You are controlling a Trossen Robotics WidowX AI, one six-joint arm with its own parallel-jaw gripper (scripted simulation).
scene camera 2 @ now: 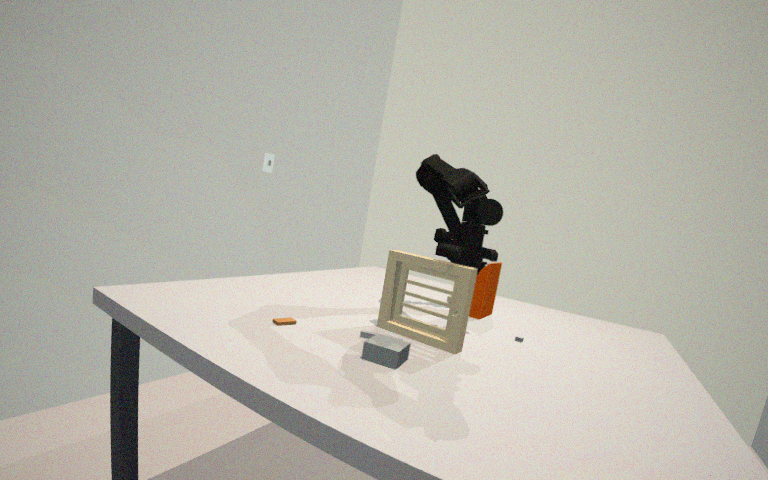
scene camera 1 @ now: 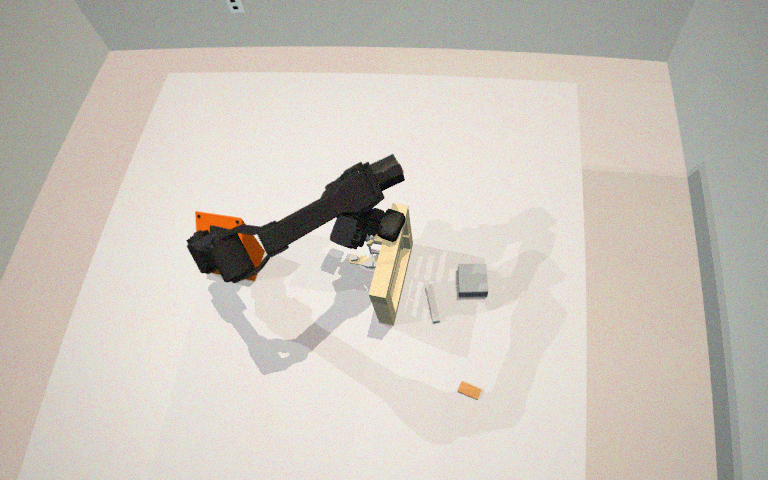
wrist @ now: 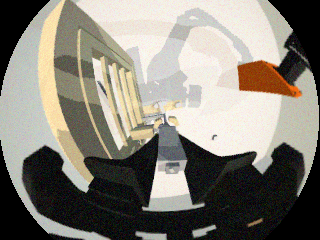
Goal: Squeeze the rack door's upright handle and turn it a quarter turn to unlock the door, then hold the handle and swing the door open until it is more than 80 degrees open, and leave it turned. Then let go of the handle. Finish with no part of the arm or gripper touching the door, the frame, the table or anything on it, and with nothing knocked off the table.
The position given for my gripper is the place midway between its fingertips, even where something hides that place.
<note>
In view: my gripper (scene camera 1: 365, 232).
My gripper shows as well in scene camera 2 (scene camera 2: 462, 288) and in the wrist view (wrist: 167, 137).
</note>
